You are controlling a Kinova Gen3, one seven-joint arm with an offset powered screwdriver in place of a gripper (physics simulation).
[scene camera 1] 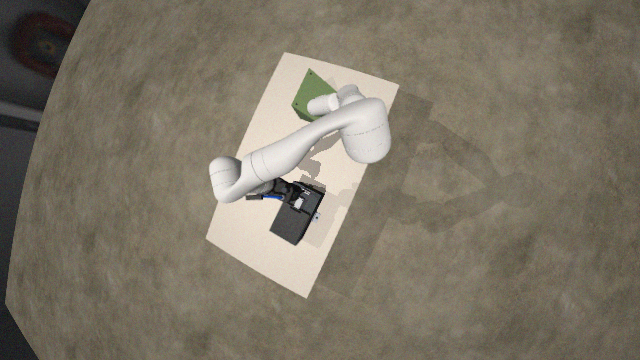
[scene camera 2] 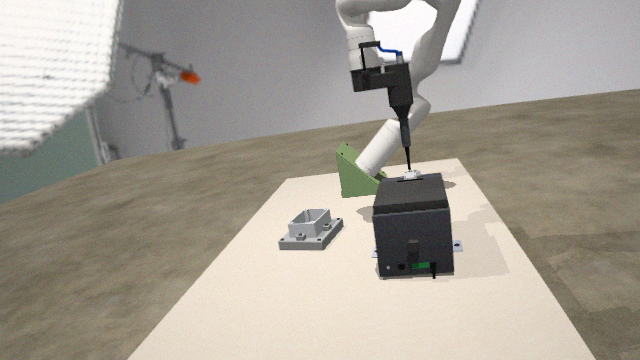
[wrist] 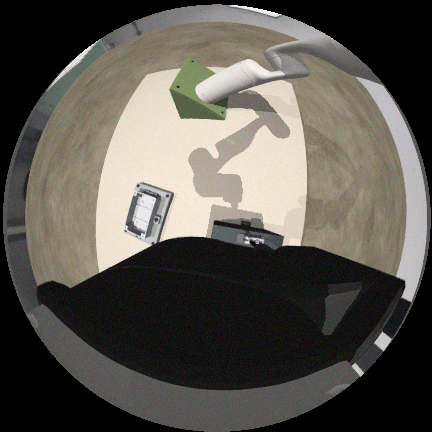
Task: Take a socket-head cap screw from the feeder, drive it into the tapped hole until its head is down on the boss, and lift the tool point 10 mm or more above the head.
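Observation:
The black screwdriver (scene camera 2: 409, 169) stands upright with its thin bit tip at the white pick-up part (scene camera 2: 413, 175) (wrist: 250, 240) on top of the feeder. Whether the tip touches a screw there is too small to tell. The dark box-shaped feeder (scene camera 1: 291, 225) (scene camera 2: 415, 235) (wrist: 225, 231) stands on the pale board; the tool's black body hides part of it in the wrist view. The grey open-topped housing (scene camera 2: 303, 230) sits on a grey base plate (scene camera 2: 302, 245) (wrist: 166, 200) left of the feeder in scene camera 2. Small bosses show beside its walls. The tapped hole and any screw cannot be made out.
The green wedge mount (scene camera 1: 309, 89) (scene camera 2: 356, 180) (wrist: 192, 107) carries the arm's base at the far end of the pale board (scene camera 1: 260, 250) (scene camera 2: 250, 310) (wrist: 130, 140). A metal tab (scene camera 1: 316, 217) (scene camera 2: 458, 245) sticks out from the feeder's side. The white arm arches above the board.

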